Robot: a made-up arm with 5 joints. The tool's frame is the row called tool.
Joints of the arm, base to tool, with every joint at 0 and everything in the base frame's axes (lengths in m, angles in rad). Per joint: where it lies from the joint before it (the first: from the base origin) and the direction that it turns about. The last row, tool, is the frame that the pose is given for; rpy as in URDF.
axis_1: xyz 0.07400 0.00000 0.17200 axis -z
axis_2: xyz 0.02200 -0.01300 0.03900 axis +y
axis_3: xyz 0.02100 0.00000 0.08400 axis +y
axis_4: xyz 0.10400 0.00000 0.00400 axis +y
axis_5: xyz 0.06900 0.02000 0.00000 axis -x
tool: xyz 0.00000 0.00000 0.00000 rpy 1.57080 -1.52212 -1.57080
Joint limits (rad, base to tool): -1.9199..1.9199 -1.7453..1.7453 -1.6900..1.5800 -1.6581..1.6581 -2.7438..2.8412
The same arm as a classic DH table. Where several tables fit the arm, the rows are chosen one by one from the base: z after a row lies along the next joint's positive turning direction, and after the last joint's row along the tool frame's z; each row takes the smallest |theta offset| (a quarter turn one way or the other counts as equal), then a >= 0, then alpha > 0; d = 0 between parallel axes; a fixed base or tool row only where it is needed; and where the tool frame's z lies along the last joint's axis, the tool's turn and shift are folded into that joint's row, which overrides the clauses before.
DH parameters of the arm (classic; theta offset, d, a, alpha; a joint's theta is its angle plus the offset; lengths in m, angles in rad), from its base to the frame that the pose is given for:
base (fixed): 0 0 0.074 3.1416
axis_1: 0 -0.211 0.022 1.5708
axis_2: -1.3258 0 0.0866 0
axis_3: 1.2874 0 0.1041 0
axis_4: -1.5324 0.007 0 1.5708
axis_5: -0.0487 -0.069 0 0
Joint limits (rad, base to tool): -1.9199..1.9199 -1.7453..1.7453 -1.69..1.58 -1.6581..1.6581 -2.7438..2.8412

